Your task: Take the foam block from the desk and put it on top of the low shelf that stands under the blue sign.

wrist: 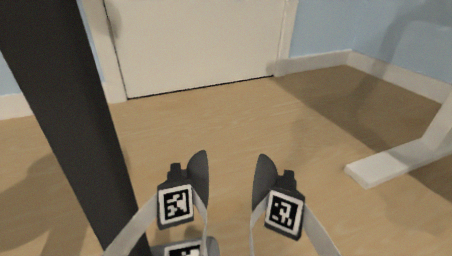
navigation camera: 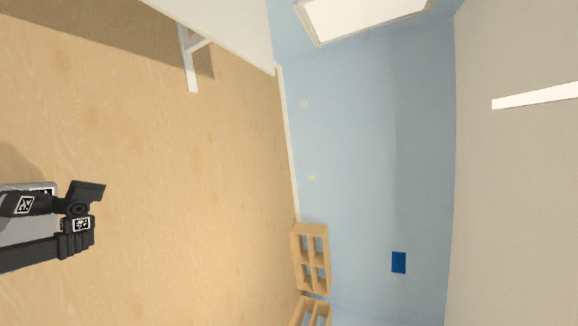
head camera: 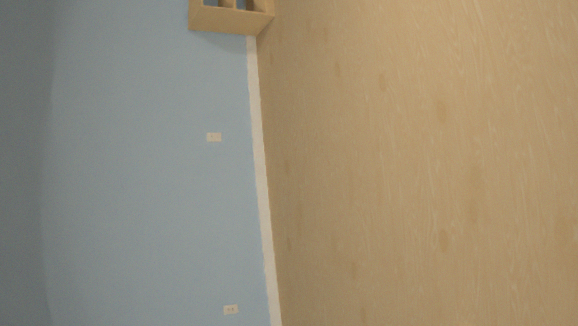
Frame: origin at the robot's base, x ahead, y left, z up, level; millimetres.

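Seen in the pictures: gripper, between the fingertips: [wrist: 231, 171].
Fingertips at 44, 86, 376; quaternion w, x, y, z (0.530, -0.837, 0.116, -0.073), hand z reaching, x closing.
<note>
A point is followed by its place in that frame, as x, y, z.
My gripper [wrist: 231, 171] @[44, 86, 376] is open and empty in the wrist view, above the wooden floor. The foam block does not show in these views. Part of the white desk [navigation camera: 235, 25] @[793, -601, 721] shows at the top of the navigation view; its leg and foot [wrist: 382, 166] show at the right of the wrist view. The low wooden shelf [navigation camera: 311, 230] @[-1021, -2780, 378] [head camera: 225, 21] @[-1012, -2825, 350] stands against the blue wall, at the lower middle of the navigation view and cut off at the top of the head view. The blue sign [navigation camera: 398, 262] @[-1560, -3158, 1748] is on the wall above this shelf.
A second wooden shelf [navigation camera: 316, 300] @[-2493, -3049, 338] stands beside the low one, partly cut off. A white door [wrist: 200, 42] @[132, 1025, 220] is ahead in the wrist view. A dark upright bar [wrist: 75, 115] crosses its left side. A window [navigation camera: 365, 17] @[1734, -1917, 1412] is in the blue wall. Two outlets [head camera: 214, 137] @[-90, -2848, 399] [head camera: 230, 309] @[1179, -2584, 403] are on the wall.
</note>
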